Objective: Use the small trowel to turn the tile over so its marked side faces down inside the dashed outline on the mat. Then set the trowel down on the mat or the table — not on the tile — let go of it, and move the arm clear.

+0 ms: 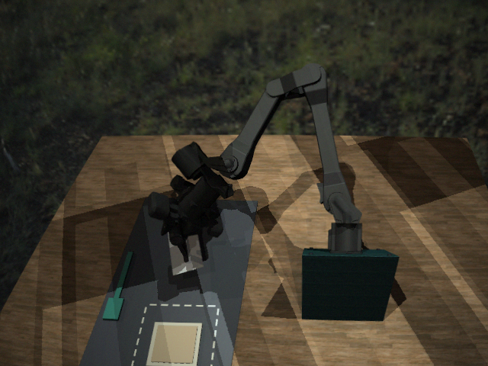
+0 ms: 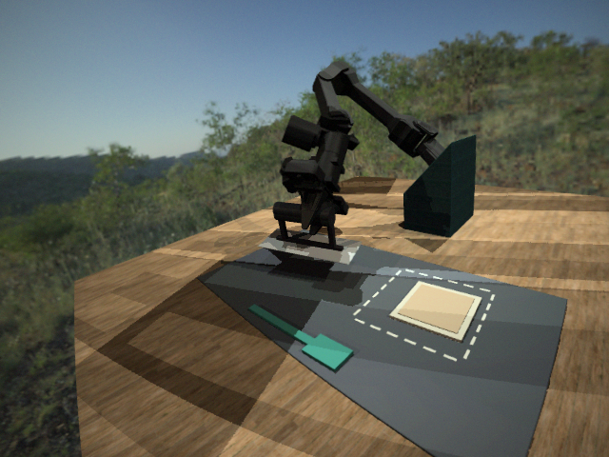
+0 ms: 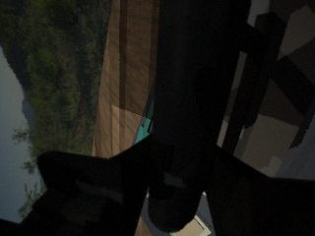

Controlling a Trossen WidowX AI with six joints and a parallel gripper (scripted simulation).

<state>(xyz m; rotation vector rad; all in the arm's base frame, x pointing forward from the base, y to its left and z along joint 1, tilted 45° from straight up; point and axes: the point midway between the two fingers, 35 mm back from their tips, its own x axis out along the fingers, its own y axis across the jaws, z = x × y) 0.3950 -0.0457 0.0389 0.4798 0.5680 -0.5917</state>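
Right now my gripper tip is 2 cm past the pale grey flat trowel, 1 cm to the left of it and 1 cm above it. The rest, counted from my gripper tip: tile (6 cm behind, 23 cm to the left, 10 cm below); green trowel (12 cm ahead, 11 cm to the left, 10 cm below); dark mat (2 cm behind, 8 cm to the left, 13 cm below).
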